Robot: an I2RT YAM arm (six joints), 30 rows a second.
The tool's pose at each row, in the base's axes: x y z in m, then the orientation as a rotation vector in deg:
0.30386, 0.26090, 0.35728, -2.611, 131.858, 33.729
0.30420, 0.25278, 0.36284, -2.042, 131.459, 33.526
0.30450, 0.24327, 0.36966, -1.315, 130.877, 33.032
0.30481, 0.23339, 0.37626, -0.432, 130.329, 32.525
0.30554, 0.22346, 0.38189, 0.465, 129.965, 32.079
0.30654, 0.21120, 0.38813, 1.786, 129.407, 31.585
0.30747, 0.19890, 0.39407, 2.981, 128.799, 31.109
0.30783, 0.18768, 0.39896, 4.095, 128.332, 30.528
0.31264, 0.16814, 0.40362, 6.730, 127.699, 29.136
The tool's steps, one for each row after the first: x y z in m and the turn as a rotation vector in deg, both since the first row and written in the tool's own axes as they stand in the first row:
-0.00516, -0.00510, -0.00666, 0.243, -0.522, 0.257
-0.01134, -0.01094, -0.01471, 0.710, -1.293, 0.495
-0.01743, -0.01719, -0.02278, 1.239, -2.059, 0.849
-0.02316, -0.02397, -0.02999, 1.761, -2.637, 1.269
-0.02984, -0.03263, -0.03839, 2.413, -3.479, 1.944
-0.03626, -0.04144, -0.04667, 3.010, -4.337, 2.533
-0.04141, -0.04959, -0.05423, 3.684, -5.054, 3.059
-0.05077, -0.06617, -0.06223, 5.372, -6.271, 4.392

